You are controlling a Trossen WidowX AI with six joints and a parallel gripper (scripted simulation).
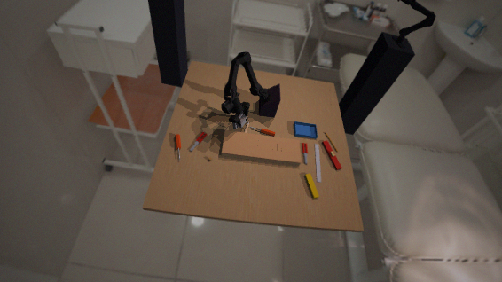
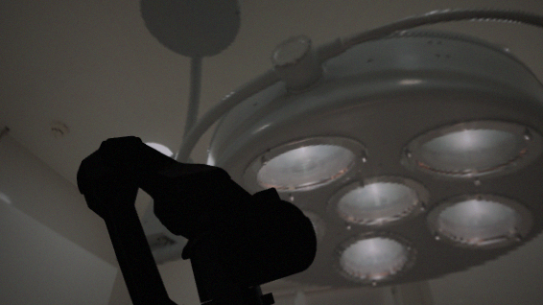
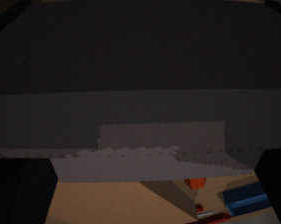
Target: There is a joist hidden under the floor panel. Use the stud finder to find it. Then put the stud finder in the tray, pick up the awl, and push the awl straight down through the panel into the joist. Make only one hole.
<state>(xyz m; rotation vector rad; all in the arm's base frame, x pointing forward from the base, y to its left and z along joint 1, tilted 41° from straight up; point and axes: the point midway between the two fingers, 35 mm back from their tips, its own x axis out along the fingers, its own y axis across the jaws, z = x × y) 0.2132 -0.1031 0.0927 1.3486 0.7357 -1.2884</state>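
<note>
Right now my gripper tip is 20 mm past the stud finder. Also, from my gripper tip: brown-handled awl 70 mm below, 30 mm to the left, 30 mm behind; green light 20 mm to the left, 20 mm behind; blue tray 460 mm to the left, 100 mm behind, 60 mm below.
</note>
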